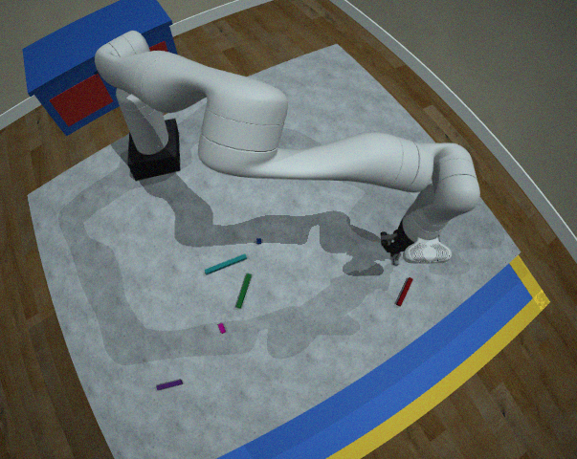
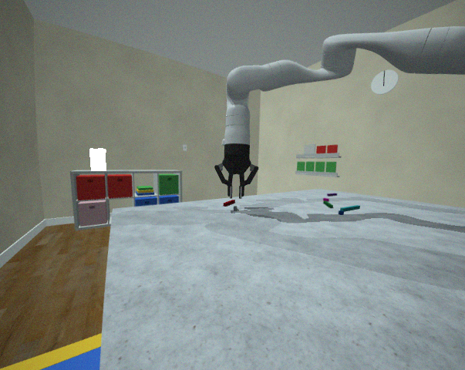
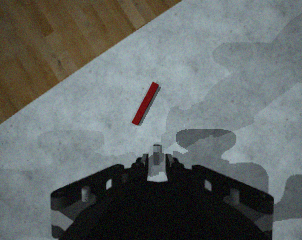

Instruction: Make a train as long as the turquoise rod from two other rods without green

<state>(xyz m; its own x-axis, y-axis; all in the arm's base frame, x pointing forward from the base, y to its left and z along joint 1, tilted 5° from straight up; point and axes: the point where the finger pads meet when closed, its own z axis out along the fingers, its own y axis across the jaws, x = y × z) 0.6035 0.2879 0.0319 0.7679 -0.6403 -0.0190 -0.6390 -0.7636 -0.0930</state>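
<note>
My gripper is now 5 cm above the grey rod. Also, from my hand: small blue rod (23 cm behind, 22 cm to the right, 5 cm below); red rod (7 cm ahead, 5 cm below, 4 cm to the right); green rod (32 cm to the right, 16 cm behind, 5 cm below).
</note>
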